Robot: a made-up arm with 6 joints. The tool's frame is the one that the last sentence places.
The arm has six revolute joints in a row. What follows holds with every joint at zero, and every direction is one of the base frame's. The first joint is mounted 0.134 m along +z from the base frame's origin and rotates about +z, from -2.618 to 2.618 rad. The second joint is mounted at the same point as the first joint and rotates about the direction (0.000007, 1, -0.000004), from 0 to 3.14 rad. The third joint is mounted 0.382 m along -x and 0.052 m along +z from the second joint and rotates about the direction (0.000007, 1, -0.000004), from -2.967 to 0 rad. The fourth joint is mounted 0.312 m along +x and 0.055 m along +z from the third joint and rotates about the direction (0.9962, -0.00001, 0.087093), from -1.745 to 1.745 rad. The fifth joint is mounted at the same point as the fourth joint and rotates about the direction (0.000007, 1, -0.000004), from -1.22 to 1.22 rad. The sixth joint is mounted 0.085 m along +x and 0.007 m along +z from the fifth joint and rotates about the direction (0.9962, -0.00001, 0.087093), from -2.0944 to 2.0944 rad. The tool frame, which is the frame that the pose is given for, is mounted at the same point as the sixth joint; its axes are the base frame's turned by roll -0.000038, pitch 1.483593 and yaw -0.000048 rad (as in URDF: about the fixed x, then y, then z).
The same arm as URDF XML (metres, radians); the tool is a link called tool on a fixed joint. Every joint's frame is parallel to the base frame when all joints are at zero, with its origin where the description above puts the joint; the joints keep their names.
<robot name="arm">
<joint name="joint 1" type="revolute"><parent link="base_link"/><child link="link1"/><origin xyz="0 0 0.134"/><axis xyz="0 0 1"/><limit lower="-2.618" upper="2.618"/></joint>
<joint name="joint 2" type="revolute"><parent link="link1"/><child link="link2"/><origin xyz="0 0 0"/><axis xyz="0 1 0"/><limit lower="0" upper="3.14"/></joint>
<joint name="joint 3" type="revolute"><parent link="link2"/><child link="link3"/><origin xyz="-0.382 0 0.052"/><axis xyz="0 1 0"/><limit lower="-2.967" upper="0"/></joint>
<joint name="joint 4" type="revolute"><parent link="link3"/><child link="link4"/><origin xyz="0.312 0 0.055"/><axis xyz="0.9962 0 0.0871"/><limit lower="-1.745" upper="1.745"/></joint>
<joint name="joint 5" type="revolute"><parent link="link4"/><child link="link5"/><origin xyz="0 0 0"/><axis xyz="0 1 0"/><limit lower="-1.22" upper="1.22"/></joint>
<joint name="joint 6" type="revolute"><parent link="link5"/><child link="link6"/><origin xyz="0.085 0 0.007"/><axis xyz="0.9962 0 0.0871"/><limit lower="-2.0944" upper="2.0944"/></joint>
<joint name="tool_fixed" type="fixed"><parent link="link6"/><child link="tool"/><origin xyz="0 0 0" rpy="0 1.4836 0"/></joint>
<link name="base_link"/>
<link name="link1"/>
<link name="link2"/>
<link name="link3"/>
<link name="link4"/>
<link name="link5"/>
<link name="link6"/>
<link name="tool"/>
</robot>

